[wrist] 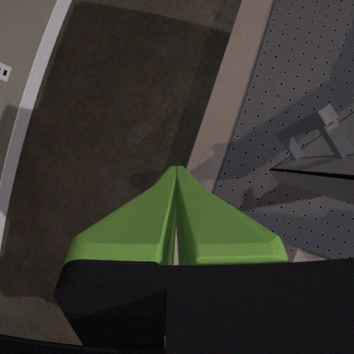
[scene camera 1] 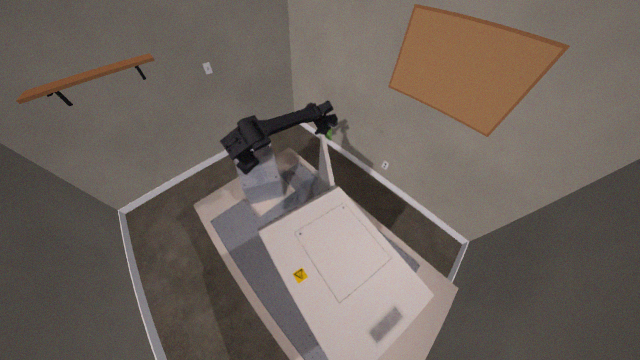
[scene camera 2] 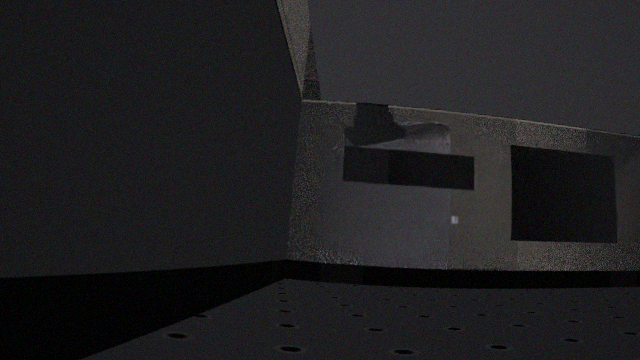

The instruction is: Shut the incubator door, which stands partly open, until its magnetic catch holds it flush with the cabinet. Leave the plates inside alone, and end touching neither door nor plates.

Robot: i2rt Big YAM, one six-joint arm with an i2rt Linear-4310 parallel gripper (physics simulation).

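The white incubator cabinet fills the lower middle of scene camera 1's view. Its door stands well open, jutting from the cabinet's far front corner. In the wrist view the door shows at the right, with a pale bracket-like handle. My gripper is shut and empty, its green fingertips together. It is near the door's free end, on the side towards the right wall in scene camera 1. In the wrist view a gap shows between fingertips and door; contact is unclear in scene camera 1. The plates do not show.
The arm's grey pedestal stands at the bench's far end. A perforated grey mat lies on the pale bench. The wall with a corkboard rises beside the gripper. Scene camera 2's view is very dark.
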